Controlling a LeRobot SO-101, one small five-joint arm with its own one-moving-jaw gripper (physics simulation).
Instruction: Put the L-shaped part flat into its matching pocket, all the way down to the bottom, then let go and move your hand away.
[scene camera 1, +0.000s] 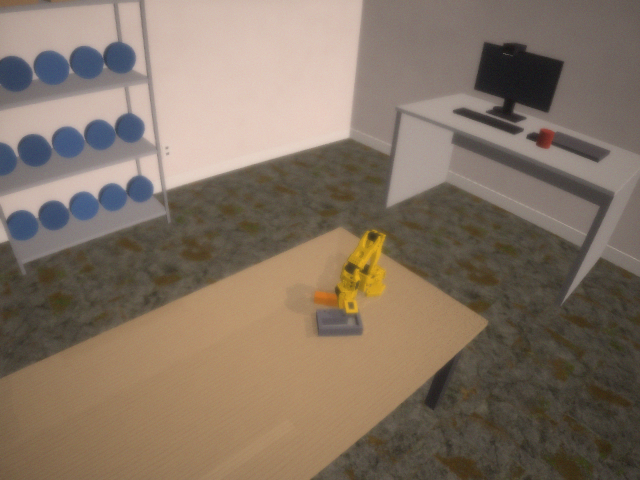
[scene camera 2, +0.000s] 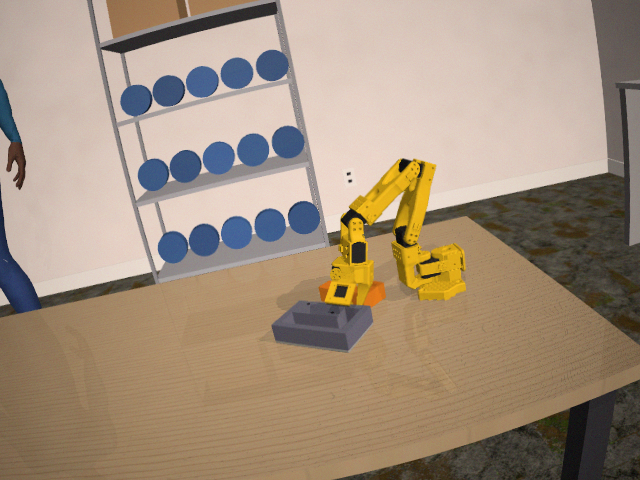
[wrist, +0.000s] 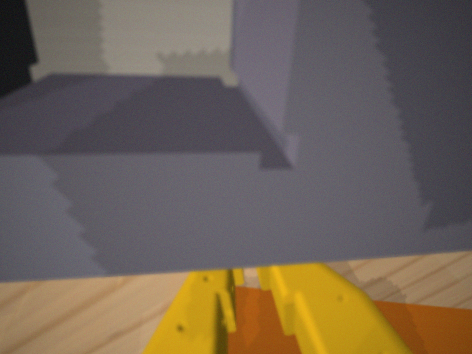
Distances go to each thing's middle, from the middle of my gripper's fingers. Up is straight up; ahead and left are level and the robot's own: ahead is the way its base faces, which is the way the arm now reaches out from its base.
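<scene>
Positions counted from my hand: orange L-shaped part (wrist: 411, 321), 4 cm below, 2 cm behind, 5 cm to the right; grey pocket block (scene camera 2: 318, 325), 4 cm below, 5 cm to the left, 5 cm ahead.
</scene>
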